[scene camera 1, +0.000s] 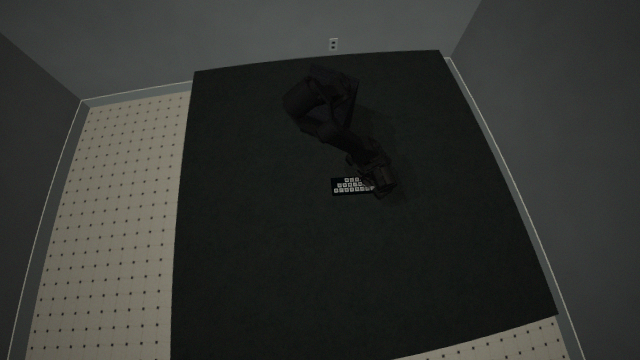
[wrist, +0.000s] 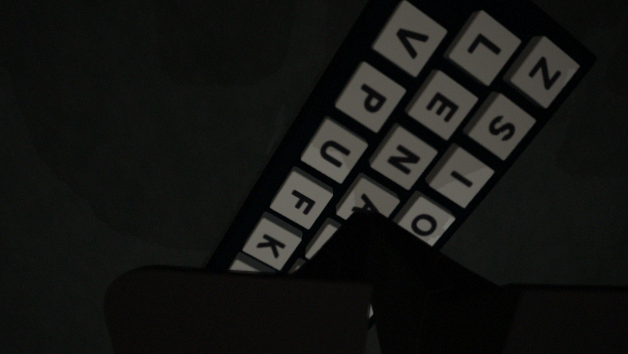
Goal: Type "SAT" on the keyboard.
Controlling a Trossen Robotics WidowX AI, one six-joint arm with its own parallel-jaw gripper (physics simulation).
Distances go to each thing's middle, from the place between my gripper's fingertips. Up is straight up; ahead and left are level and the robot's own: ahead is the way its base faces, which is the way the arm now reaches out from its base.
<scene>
I see the dark keyboard (wrist: 436, 108) 10 mm behind my hand, 20 mm to the right of it and 10 mm below it.
</scene>
